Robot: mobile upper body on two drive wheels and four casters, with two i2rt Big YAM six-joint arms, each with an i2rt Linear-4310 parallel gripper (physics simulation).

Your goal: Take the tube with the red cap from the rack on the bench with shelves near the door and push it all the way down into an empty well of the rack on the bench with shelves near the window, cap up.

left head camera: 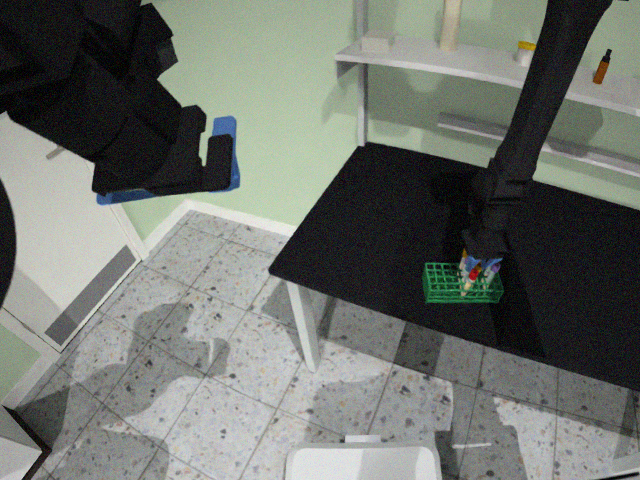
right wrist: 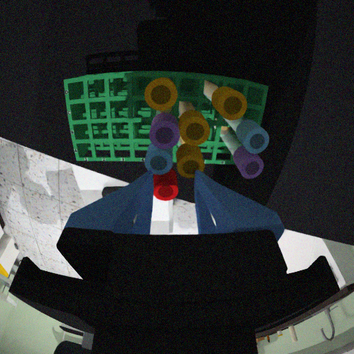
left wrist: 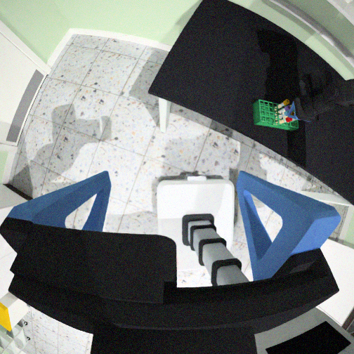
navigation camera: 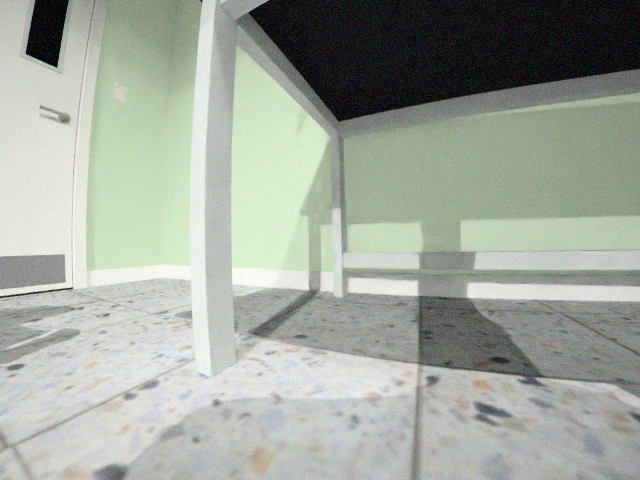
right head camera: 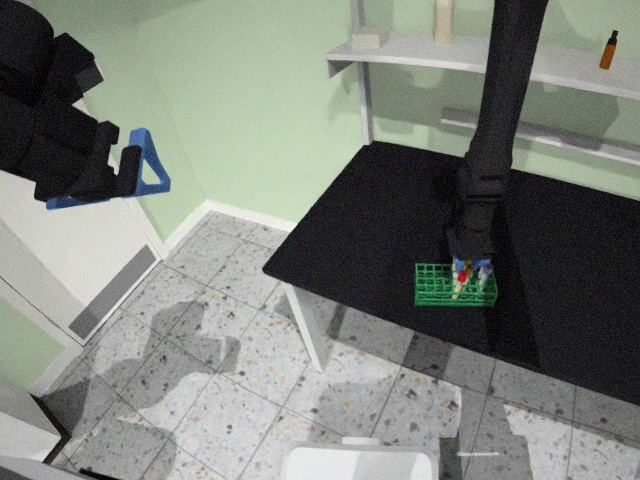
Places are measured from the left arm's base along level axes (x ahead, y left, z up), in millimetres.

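Where they show: left gripper, fingertip midpoint: [left head camera: 196,186] [right head camera: 137,191]; right gripper, fingertip midpoint: [left head camera: 475,268] [right head camera: 465,269].
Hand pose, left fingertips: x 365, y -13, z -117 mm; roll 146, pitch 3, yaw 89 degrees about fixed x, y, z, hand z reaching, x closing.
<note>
After its pixels a point has its place.
The tube with the red cap [left head camera: 473,274] @[y -468, x 558, z -530 mm] [right head camera: 462,276] @[y -470, x 558, z -529 mm] [left wrist: 289,119] [right wrist: 165,190] stands cap up in the front row of the green rack [left head camera: 425,284] @[y -373, x 600, z -617 mm] [right head camera: 416,285] @[y -373, x 584, z -592 mm] [right wrist: 71,120] on the black bench. My right gripper [left head camera: 481,262] @[y -479, x 577, z -529 mm] [right head camera: 472,263] @[y -479, x 577, z -529 mm] [right wrist: 173,177] points down over the rack's tubes. Its fingers are partly open with nothing gripped; in the right wrist view the red cap shows in the gap, nearer the fingertip at the picture's left. The tube's lower part is hidden there. My left gripper [left head camera: 169,193] [right head camera: 108,197] [left wrist: 173,177] is wide open and empty, away from the bench. The window bench's rack does not show.
Tubes with amber [right wrist: 161,94], purple [right wrist: 164,131] and blue caps [right wrist: 159,159] crowd around the red one. A wall shelf [left head camera: 423,57] @[y -407, x 1056, z -191 mm] [right head camera: 413,52] @[y -403, x 1047, z -191 mm] with a box, bottles and a jar is behind the bench [left head camera: 330,248] @[y -126, x 761, z -648 mm]. A bench leg [navigation camera: 211,206] @[y -33, x 700, z -1123 mm] stands ahead at left.
</note>
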